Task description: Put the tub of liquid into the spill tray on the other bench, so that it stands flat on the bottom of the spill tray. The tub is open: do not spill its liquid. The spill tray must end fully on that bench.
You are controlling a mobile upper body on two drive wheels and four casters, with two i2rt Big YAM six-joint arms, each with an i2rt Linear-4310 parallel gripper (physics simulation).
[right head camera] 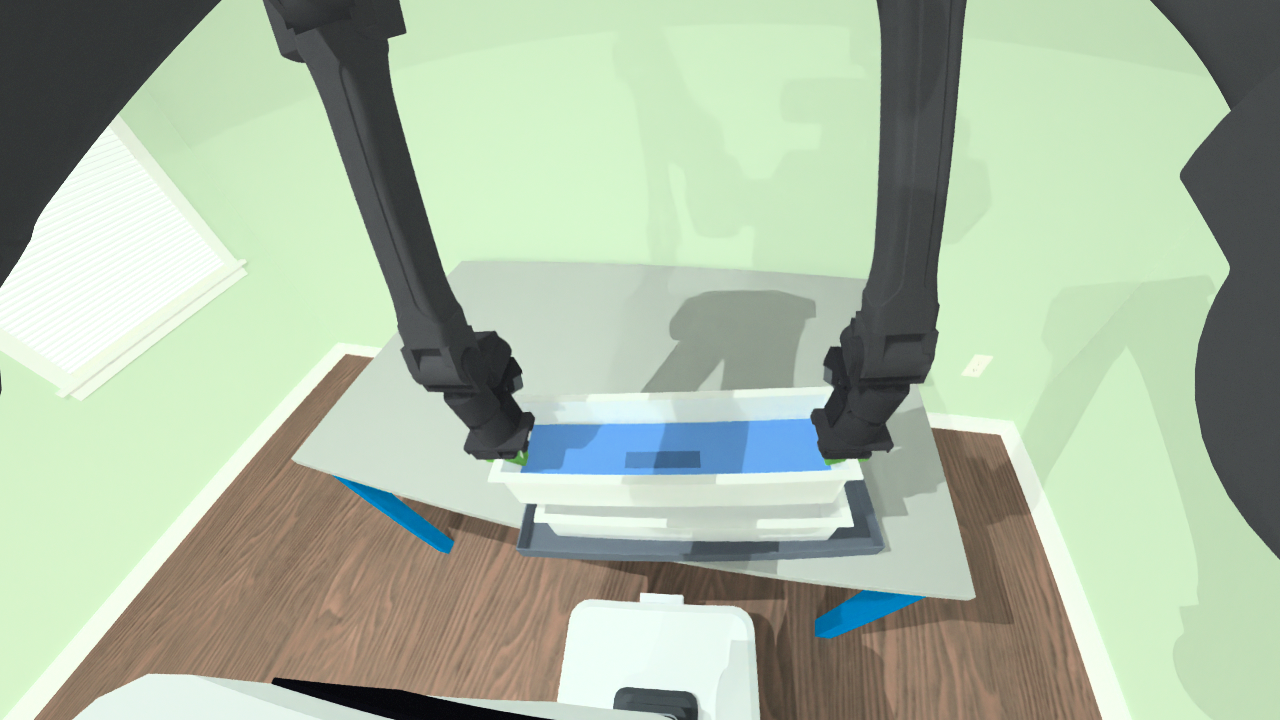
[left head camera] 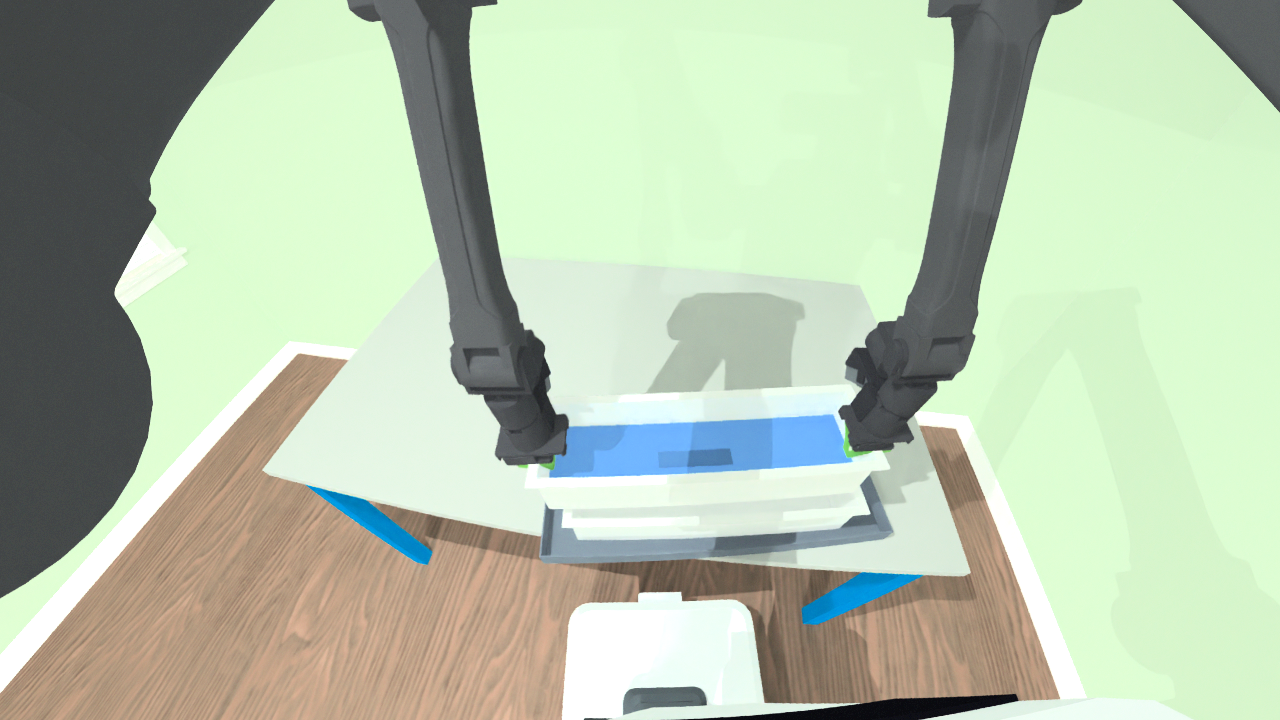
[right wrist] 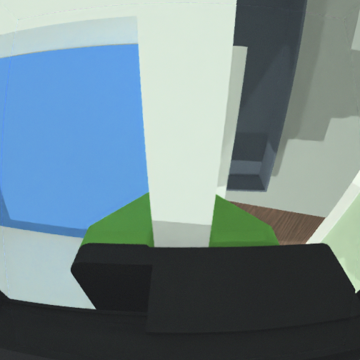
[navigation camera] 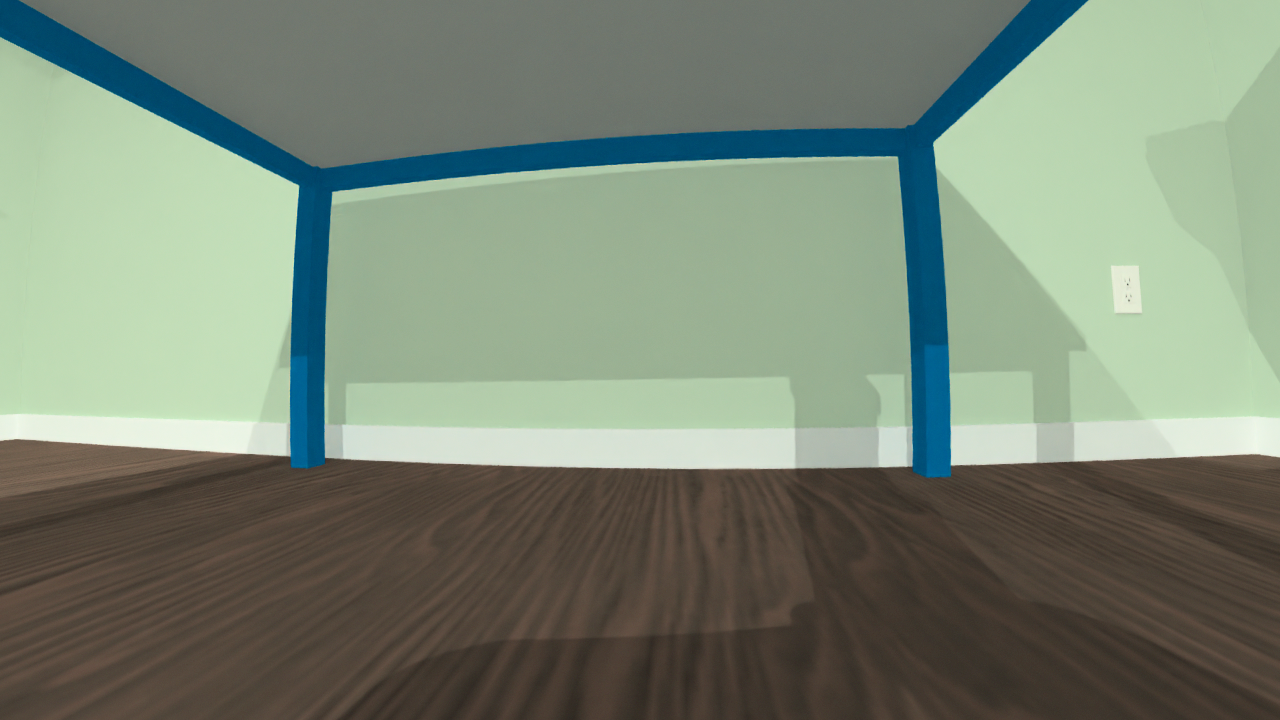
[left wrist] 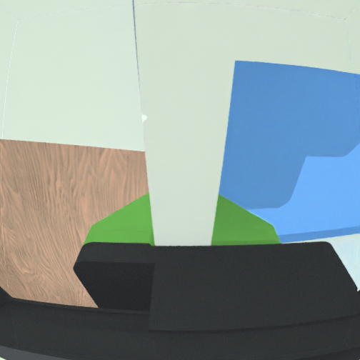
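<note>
The open white tub [left head camera: 716, 494] [right head camera: 671, 491] [left wrist: 185, 125] [right wrist: 182, 125] holds blue liquid [left head camera: 626, 447] [right head camera: 760, 445] and looks about level. My left gripper [left head camera: 541, 463] [right head camera: 519, 458] [left wrist: 181, 182] is shut on its left end wall. My right gripper [left head camera: 857, 445] [right head camera: 836, 460] [right wrist: 180, 182] is shut on its right end wall. The tub hangs above the dark grey spill tray [left head camera: 680, 549] [right head camera: 698, 550] [right wrist: 260, 105]. A second white container [left head camera: 626, 528] [right head camera: 626, 529] [right wrist: 236, 110] stands in that tray, mostly hidden by the tub. The tray's front left corner sticks out past the bench's front edge.
The grey bench [left head camera: 402, 411] [right head camera: 393, 420] stands slightly askew before me, with blue legs [left head camera: 380, 528] [right head camera: 402, 516] [navigation camera: 308, 268]. Its underside [navigation camera: 626, 71] reaches over the navigation camera's view. My white base [left head camera: 662, 644] [right head camera: 657, 644] is close to its front edge. Green walls stand behind it.
</note>
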